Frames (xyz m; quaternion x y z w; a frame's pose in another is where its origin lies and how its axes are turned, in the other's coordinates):
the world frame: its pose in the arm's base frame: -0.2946 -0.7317 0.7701 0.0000 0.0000 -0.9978 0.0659
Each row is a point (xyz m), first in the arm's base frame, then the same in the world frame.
Working: the arm's base frame: its pose in the world frame: -0.3883 -0.6866 -0.7701 0.0000 0.0000 0.9978 0.0659

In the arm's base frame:
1: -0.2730 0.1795 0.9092
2: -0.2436 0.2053 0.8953
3: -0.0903 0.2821 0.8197
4: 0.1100 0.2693 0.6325
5: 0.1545 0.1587 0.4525
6: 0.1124 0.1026 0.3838
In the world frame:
1: -0.1413 -0.9004 0.1391
2: -0.1738 -0.9222 0.1252
3: -0.3359 -0.9781 0.0496
4: -0.5327 -0.9391 -0.1376
5: -0.5623 -0.8236 -0.3176
6: -0.5132 -0.7735 -0.3863

